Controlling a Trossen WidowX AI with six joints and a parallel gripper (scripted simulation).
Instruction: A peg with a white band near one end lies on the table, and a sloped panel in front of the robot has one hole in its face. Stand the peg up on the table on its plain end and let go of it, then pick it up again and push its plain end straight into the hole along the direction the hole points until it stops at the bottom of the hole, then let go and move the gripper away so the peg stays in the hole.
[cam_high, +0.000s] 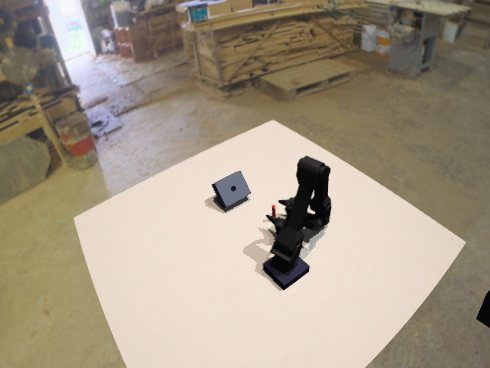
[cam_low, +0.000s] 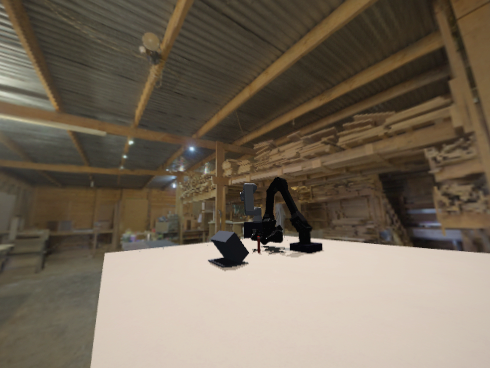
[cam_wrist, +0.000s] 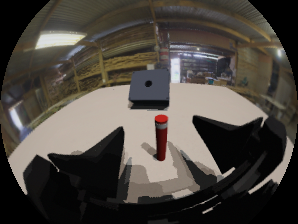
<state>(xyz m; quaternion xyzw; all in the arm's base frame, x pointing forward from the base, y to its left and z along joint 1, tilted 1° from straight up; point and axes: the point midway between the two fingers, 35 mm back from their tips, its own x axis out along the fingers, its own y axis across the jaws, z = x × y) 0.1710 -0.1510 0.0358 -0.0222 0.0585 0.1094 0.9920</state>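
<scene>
Now: gripper tip 10 mm above the peg. From my gripper tip the other things lie so: sloped panel (210 mm ahead, 40 mm to the left).
</scene>
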